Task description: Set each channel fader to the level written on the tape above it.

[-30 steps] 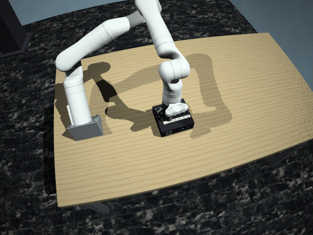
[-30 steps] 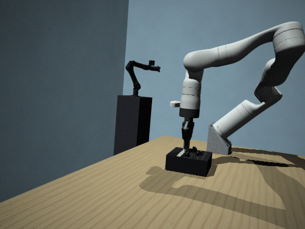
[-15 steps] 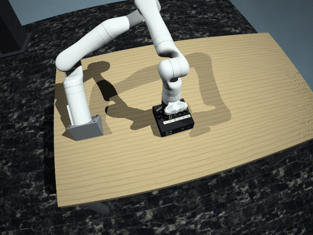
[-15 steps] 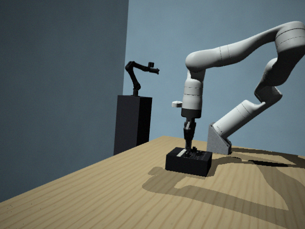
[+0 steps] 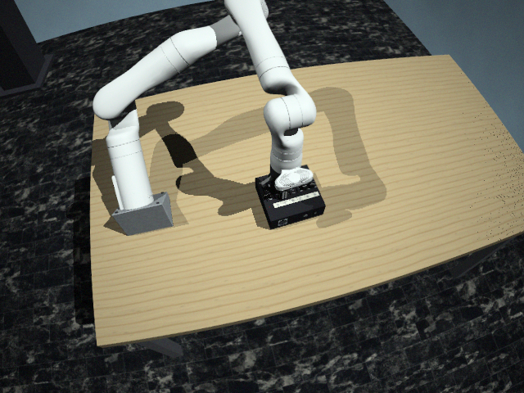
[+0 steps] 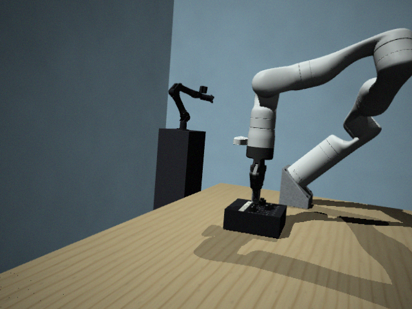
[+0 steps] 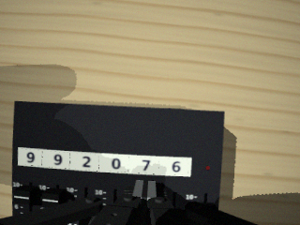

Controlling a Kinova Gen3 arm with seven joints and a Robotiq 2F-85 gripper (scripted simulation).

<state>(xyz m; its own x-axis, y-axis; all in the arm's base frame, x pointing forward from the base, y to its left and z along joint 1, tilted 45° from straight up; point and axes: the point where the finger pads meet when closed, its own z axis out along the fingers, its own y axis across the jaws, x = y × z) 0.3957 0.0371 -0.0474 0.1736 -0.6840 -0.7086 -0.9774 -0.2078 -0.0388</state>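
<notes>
My hand is 5 cm past the master cap and 1 cm above it.
</notes>
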